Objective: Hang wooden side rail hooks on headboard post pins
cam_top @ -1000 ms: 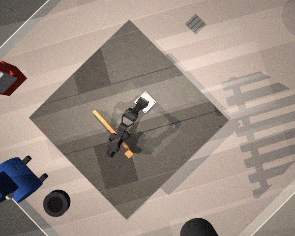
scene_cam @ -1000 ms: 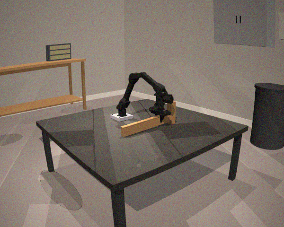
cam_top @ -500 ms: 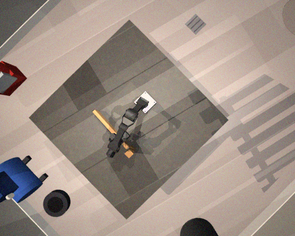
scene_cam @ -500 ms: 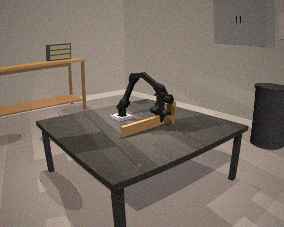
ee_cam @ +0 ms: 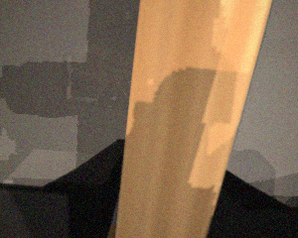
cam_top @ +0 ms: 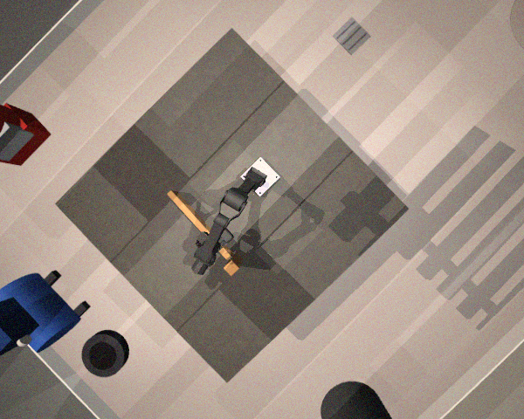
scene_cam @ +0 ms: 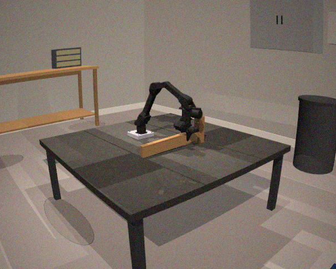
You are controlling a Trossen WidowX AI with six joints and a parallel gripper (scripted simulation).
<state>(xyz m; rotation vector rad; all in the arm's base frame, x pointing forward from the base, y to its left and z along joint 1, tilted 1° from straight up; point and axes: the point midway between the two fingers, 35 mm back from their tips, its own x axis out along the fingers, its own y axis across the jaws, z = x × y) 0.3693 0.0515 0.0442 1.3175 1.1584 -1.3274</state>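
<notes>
The headboard post is 2 cm ahead of my gripper tip, 12 cm to the left of it and 4 cm above it.
</notes>
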